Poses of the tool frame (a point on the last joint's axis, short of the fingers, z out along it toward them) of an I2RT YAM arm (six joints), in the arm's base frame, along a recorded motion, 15 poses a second.
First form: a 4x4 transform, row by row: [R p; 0 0 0 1], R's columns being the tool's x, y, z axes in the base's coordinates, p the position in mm. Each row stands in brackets.
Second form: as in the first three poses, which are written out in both.
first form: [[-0.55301 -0.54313 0.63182 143.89], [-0.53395 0.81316 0.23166 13.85], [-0.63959 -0.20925 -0.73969 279.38], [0 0 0 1]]
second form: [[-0.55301 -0.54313 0.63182 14.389], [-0.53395 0.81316 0.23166 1.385], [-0.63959 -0.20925 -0.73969 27.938], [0 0 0 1]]
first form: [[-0.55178 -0.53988 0.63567 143.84], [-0.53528 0.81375 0.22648 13.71], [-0.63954 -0.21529 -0.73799 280.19], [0 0 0 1]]
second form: [[-0.55178 -0.53988 0.63567 14.384], [-0.53528 0.81375 0.22648 1.371], [-0.63954 -0.21529 -0.73799 28.019], [0 0 0 1]]
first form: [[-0.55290 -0.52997 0.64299 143.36], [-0.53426 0.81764 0.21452 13.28], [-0.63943 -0.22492 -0.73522 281.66], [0 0 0 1]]
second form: [[-0.55290 -0.52997 0.64299 14.336], [-0.53426 0.81764 0.21452 1.328], [-0.63943 -0.22492 -0.73522 28.166], [0 0 0 1]]
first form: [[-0.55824 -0.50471 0.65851 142.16], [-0.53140 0.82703 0.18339 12.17], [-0.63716 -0.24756 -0.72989 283.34], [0 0 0 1]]
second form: [[-0.55824 -0.50471 0.65851 14.216], [-0.53140 0.82703 0.18339 1.217], [-0.63716 -0.24756 -0.72989 28.334], [0 0 0 1]]
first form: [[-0.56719 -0.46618 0.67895 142.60], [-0.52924 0.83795 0.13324 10.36], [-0.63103 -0.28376 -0.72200 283.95], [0 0 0 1]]
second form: [[-0.56719 -0.46618 0.67895 14.260], [-0.52924 0.83795 0.13324 1.036], [-0.63103 -0.28376 -0.72200 28.395], [0 0 0 1]]
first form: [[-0.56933 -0.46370 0.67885 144.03], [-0.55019 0.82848 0.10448 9.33], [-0.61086 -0.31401 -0.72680 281.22], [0 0 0 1]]
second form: [[-0.56933 -0.46370 0.67885 14.403], [-0.55019 0.82848 0.10448 0.933], [-0.61086 -0.31401 -0.72680 28.122], [0 0 0 1]]
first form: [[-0.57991 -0.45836 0.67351 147.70], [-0.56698 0.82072 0.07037 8.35], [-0.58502 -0.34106 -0.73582 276.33], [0 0 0 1]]
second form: [[-0.57991 -0.45836 0.67351 14.770], [-0.56698 0.82072 0.07037 0.835], [-0.58502 -0.34106 -0.73582 27.633], [0 0 0 1]]
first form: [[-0.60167 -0.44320 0.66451 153.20], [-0.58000 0.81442 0.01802 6.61], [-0.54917 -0.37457 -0.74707 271.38], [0 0 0 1]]
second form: [[-0.60167 -0.44320 0.66451 15.320], [-0.58000 0.81442 0.01802 0.661], [-0.54917 -0.37457 -0.74707 27.138], [0 0 0 1]]
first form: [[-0.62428 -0.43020 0.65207 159.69], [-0.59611 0.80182 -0.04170 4.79], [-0.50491 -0.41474 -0.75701 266.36], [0 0 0 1]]
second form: [[-0.62428 -0.43020 0.65207 15.969], [-0.59611 0.80182 -0.04170 0.479], [-0.50491 -0.41474 -0.75701 26.636], [0 0 0 1]]
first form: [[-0.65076 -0.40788 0.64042 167.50], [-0.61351 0.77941 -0.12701 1.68], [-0.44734 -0.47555 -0.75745 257.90], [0 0 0 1]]
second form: [[-0.65076 -0.40788 0.64042 16.750], [-0.61351 0.77941 -0.12701 0.168], [-0.44734 -0.47555 -0.75745 25.790], [0 0 0 1]]
